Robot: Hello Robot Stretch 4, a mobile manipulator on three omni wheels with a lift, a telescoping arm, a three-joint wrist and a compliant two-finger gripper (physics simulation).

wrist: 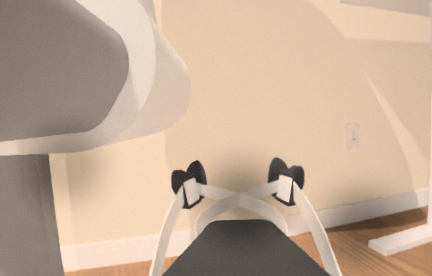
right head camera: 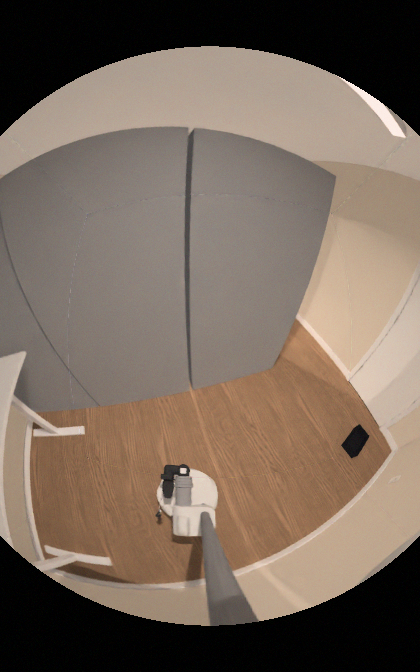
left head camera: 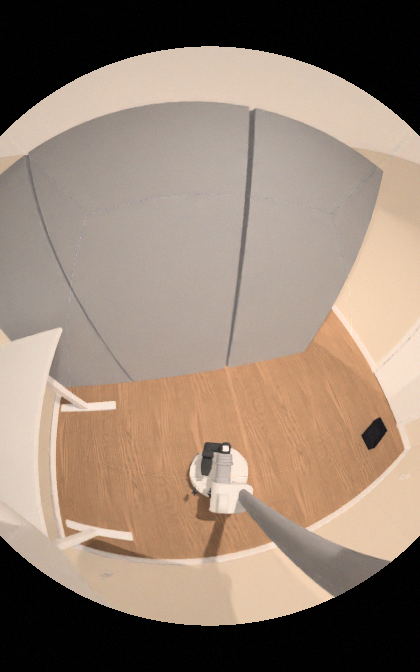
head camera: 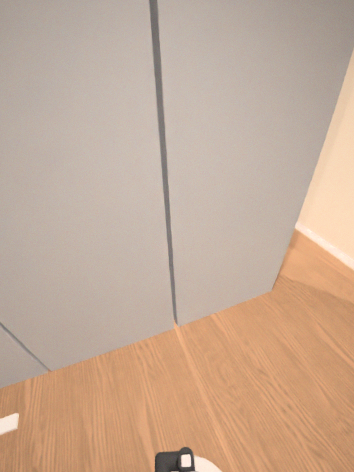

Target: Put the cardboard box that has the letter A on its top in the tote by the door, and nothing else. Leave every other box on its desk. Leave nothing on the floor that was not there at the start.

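Frame: origin at the robot's base, x left, y back, z up, level; centimetres.
Where they show: gripper, fingertip midpoint: [wrist: 236,174].
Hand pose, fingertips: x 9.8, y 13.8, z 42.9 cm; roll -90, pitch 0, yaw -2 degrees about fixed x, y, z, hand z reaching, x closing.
Note:
Things, the pixels of their top centre, and the offset from my fingertips. "spot": a spot on its surface instead.
- wall outlet, top centre: [wrist: 353,123] dy +89.2, dx +56.4, dz +0.1 cm
- white foot, surface spot: [wrist: 400,239] spot: dy +64.6, dx +63.2, dz -43.1 cm
My gripper [wrist: 236,174] [left head camera: 190,495] is open, its two dark fingertips well apart in the wrist view with nothing between them and the beige wall behind. In the left head view it is small, beside my round base. A small black open-looking container [left head camera: 374,433] [right head camera: 355,441], possibly the tote, sits on the floor at the right, near a white door-like panel [left head camera: 404,385] [right head camera: 392,370]. It is far from the gripper, and its inside is too dark to make out. The cardboard box with the letter A does not show in these views.
Tall grey panels [head camera: 100,200] [left head camera: 165,280] [right head camera: 120,280] stand across the front. A white desk [left head camera: 25,425] with T-shaped feet [left head camera: 95,406] [right head camera: 65,431] is at the left. A wall outlet [wrist: 353,136] and another white foot [wrist: 400,239] show right in the wrist view.

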